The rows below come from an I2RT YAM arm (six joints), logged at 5 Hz.
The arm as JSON. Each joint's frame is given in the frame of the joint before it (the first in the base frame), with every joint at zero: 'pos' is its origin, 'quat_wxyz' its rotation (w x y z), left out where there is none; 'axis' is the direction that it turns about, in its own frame. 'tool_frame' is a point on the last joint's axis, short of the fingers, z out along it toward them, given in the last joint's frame.
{
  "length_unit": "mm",
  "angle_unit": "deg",
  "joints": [
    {
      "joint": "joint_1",
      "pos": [
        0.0,
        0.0,
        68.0
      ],
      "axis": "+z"
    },
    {
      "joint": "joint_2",
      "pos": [
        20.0,
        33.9,
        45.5
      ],
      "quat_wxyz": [
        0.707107,
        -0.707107,
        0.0,
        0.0
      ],
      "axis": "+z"
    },
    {
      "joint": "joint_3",
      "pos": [
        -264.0,
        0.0,
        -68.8
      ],
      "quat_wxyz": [
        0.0,
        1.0,
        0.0,
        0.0
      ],
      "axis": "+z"
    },
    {
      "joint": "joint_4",
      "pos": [
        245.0,
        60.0,
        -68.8
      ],
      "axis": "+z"
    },
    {
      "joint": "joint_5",
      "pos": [
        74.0,
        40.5,
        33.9
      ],
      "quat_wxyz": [
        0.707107,
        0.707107,
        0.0,
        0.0
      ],
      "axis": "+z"
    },
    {
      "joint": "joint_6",
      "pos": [
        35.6,
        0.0,
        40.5
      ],
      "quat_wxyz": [
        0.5,
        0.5,
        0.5,
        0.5
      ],
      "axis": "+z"
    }
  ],
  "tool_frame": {
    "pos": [
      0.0,
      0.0,
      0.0
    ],
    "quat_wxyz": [
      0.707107,
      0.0,
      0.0,
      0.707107
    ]
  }
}
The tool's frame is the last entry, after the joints.
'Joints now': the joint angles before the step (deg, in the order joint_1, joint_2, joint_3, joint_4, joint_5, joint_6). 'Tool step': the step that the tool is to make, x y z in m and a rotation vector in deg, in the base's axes. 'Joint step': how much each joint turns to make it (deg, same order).
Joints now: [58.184, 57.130, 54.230, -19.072, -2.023, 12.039]
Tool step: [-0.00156, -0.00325, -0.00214, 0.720, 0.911, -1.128]
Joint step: [-0.001, -0.967, -0.967, 0.176, 0.615, 1.491]
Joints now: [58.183, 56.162, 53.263, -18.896, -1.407, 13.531]
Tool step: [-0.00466, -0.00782, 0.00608, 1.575, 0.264, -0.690]
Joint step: [0.000, -2.105, 0.087, -0.965, 0.262, 1.233]
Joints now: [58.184, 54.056, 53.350, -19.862, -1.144, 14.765]
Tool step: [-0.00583, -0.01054, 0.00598, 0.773, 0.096, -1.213]
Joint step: [0.000, -2.550, 0.261, -2.195, 0.968, 0.879]
